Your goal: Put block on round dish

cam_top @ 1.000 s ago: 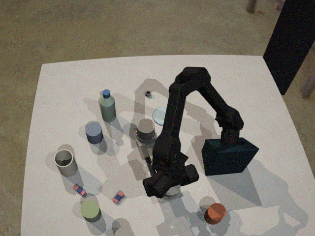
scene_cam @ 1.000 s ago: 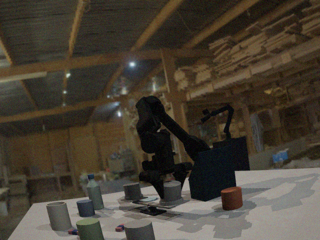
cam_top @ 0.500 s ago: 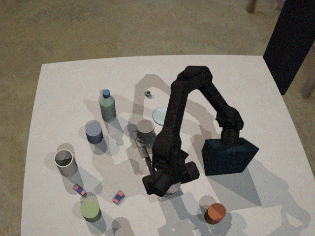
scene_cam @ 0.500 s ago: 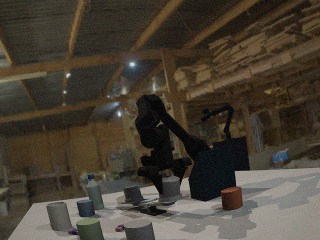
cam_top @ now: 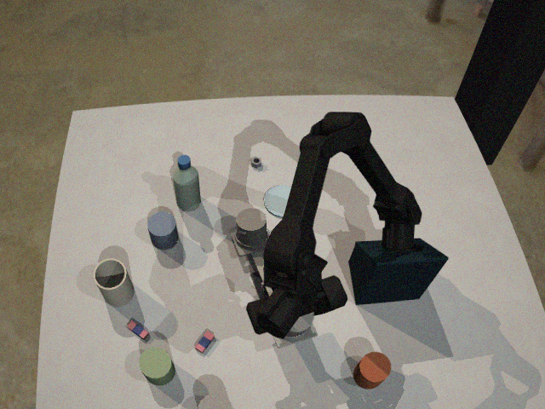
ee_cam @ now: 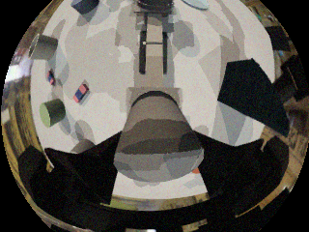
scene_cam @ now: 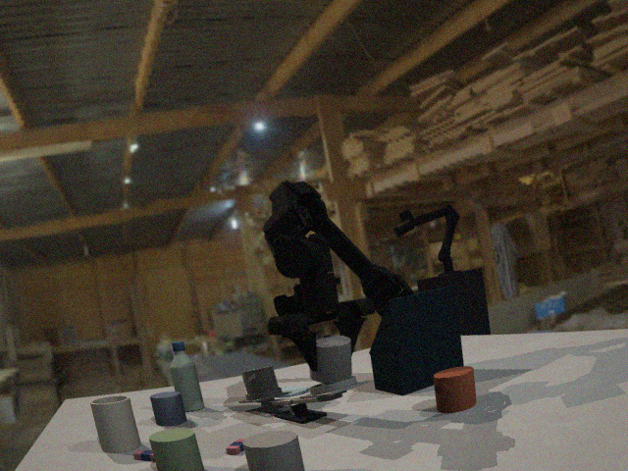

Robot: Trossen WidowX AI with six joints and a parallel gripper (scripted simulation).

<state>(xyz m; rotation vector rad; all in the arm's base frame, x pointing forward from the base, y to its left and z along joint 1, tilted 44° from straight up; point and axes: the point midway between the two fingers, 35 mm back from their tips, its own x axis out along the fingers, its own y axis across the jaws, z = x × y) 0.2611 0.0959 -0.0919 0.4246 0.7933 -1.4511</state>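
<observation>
Now: gripper tip 3 cm above the pale green block and 1 cm to the left of it. From my gripper tip the other things lie so: pale blue round dish: 38 cm to the right, 11 cm below, 4 cm behind; then small balance: 13 cm to the right, 9 cm below, 3 cm ahead; then orange cylinder: 18 cm behind, 11 cm to the left, 8 cm below.
</observation>
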